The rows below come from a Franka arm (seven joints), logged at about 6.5 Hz.
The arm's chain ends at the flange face. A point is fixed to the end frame.
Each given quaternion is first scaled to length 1.
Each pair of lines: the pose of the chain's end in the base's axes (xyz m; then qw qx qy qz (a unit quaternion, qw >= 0)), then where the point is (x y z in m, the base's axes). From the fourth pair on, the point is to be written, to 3 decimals.
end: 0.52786 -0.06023 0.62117 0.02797 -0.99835 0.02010 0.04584
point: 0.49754 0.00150 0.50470
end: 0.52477 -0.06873 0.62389 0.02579 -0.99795 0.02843 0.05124
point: 0.49412 -0.00707 0.50747
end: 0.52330 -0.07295 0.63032 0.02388 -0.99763 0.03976 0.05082
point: 0.49405 -0.01120 0.51359
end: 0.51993 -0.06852 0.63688 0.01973 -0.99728 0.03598 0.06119
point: 0.488 -0.008 0.520
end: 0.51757 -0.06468 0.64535 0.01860 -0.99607 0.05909 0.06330
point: 0.488 -0.003 0.529
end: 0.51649 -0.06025 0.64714 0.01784 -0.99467 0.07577 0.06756
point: 0.487 0.002 0.531
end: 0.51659 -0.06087 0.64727 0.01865 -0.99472 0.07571 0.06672
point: 0.488 0.001 0.531
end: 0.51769 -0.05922 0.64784 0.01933 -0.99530 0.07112 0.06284
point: 0.489 0.003 0.531
